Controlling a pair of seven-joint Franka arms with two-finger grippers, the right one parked.
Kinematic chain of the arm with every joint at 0, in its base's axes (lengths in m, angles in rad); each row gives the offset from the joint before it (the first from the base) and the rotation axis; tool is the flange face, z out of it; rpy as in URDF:
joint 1: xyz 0 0 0.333 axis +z
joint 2: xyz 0 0 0 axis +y
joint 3: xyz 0 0 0.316 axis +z
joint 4: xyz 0.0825 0 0 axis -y
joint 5: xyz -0.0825 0 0.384 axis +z
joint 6: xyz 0 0 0 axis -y
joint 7: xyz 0.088 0 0 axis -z
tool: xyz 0 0 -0.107 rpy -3.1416 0 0
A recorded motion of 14 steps. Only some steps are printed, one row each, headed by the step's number.
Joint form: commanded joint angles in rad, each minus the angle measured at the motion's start. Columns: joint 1, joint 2, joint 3, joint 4, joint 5, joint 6, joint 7.
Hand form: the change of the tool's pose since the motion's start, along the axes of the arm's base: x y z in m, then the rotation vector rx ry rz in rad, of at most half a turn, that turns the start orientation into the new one. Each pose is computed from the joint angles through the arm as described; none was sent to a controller.
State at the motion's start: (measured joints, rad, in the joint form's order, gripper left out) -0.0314 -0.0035 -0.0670 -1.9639 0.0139 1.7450 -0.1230
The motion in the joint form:
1: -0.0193 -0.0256 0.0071 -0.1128 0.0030 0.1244 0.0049
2: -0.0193 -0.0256 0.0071 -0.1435 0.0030 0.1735 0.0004
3: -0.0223 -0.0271 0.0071 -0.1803 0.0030 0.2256 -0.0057
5: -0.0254 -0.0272 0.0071 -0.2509 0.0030 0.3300 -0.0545
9: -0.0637 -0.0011 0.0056 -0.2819 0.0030 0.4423 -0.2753
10: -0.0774 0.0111 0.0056 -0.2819 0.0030 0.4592 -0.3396
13: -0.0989 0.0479 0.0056 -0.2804 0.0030 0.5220 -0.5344
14: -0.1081 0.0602 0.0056 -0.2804 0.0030 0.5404 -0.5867
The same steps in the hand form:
1: -0.0117 -0.0053 -0.0290 -0.0014 -0.0371 -0.0200
2: -0.0128 -0.0053 -0.0393 -0.0028 -0.0555 -0.0163
3: -0.0157 -0.0066 -0.0512 -0.0040 -0.0724 -0.0141
5: -0.0219 -0.0077 -0.0746 -0.0010 -0.1075 0.0296
9: -0.0195 -0.0288 -0.0926 0.0149 -0.1674 0.2078
10: -0.0184 -0.0361 -0.0975 0.0200 -0.1732 0.2579
13: -0.0125 -0.0487 -0.1107 0.0297 -0.2014 0.4305
14: -0.0114 -0.0539 -0.1156 0.0314 -0.2072 0.4735

